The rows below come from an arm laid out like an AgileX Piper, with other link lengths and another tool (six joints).
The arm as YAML. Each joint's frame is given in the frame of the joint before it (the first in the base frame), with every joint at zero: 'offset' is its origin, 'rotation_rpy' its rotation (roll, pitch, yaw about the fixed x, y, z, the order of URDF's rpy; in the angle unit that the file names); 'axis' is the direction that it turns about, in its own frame. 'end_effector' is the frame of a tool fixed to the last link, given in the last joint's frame.
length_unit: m
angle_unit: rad
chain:
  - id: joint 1
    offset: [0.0, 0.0, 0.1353]
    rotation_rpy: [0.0, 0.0, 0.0]
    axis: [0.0, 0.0, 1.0]
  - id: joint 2
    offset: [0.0, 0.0, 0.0]
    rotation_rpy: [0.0, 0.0, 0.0]
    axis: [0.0, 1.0, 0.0]
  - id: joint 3
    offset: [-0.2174, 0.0, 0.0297]
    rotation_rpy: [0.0, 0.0, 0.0]
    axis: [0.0, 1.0, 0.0]
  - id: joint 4
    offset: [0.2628, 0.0, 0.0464]
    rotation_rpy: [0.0, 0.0, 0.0]
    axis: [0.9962, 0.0, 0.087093]
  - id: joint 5
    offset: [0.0, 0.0, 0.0]
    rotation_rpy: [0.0, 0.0, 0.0]
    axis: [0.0, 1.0, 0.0]
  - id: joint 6
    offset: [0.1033, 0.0, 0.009]
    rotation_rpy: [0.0, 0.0, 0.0]
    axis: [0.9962, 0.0, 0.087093]
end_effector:
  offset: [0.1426, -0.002, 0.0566]
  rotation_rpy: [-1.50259, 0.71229, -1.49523]
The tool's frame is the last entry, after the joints.
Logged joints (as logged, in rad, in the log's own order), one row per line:
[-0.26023 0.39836 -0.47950 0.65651 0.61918 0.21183]
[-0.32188 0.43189 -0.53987 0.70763 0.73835 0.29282]
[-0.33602 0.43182 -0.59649 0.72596 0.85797 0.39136]
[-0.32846 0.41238 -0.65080 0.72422 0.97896 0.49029]
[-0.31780 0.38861 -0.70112 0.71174 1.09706 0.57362]
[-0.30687 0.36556 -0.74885 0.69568 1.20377 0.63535]
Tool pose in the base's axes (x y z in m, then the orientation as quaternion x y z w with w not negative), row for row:
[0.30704 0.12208 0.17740 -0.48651 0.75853 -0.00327 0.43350]
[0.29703 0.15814 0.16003 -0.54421 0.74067 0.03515 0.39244]
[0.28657 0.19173 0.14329 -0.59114 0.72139 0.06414 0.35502]
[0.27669 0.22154 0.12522 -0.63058 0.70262 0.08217 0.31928]
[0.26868 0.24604 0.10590 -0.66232 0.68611 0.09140 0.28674]
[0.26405 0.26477 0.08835 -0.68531 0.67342 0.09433 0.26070]
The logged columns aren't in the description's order. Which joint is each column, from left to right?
Columns, left to right: joint 6, joint 4, joint 3, joint 5, joint 2, joint 1.
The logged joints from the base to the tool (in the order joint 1, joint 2, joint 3, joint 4, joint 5, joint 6), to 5 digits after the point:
[0.21183 0.61918 -0.47950 0.39836 0.65651 -0.26023]
[0.29282 0.73835 -0.53987 0.43189 0.70763 -0.32188]
[0.39136 0.85797 -0.59649 0.43182 0.72596 -0.33602]
[0.49029 0.97896 -0.65080 0.41238 0.72422 -0.32846]
[0.57362 1.09706 -0.70112 0.38861 0.71174 -0.31780]
[0.63535 1.20377 -0.74885 0.36556 0.69568 -0.30687]

